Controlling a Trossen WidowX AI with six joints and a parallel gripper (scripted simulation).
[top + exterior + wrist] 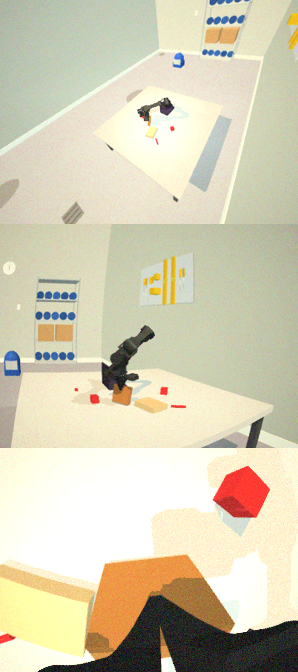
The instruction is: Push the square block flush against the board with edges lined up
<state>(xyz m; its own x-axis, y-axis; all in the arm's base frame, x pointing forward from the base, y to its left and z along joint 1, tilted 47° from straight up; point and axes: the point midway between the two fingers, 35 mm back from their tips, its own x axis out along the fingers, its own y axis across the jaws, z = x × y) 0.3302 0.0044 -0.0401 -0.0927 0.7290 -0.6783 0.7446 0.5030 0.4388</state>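
Now: gripper tip 30 mm above the square block, 10 mm to the right of it and 10 mm past it. Also, from my gripper tip: thin red strip 280 mm to the left, 140 mm ahead, 70 mm below; board 140 mm to the left, 90 mm ahead, 70 mm below; tiny red piece 240 mm behind, 230 mm to the right, 70 mm below.
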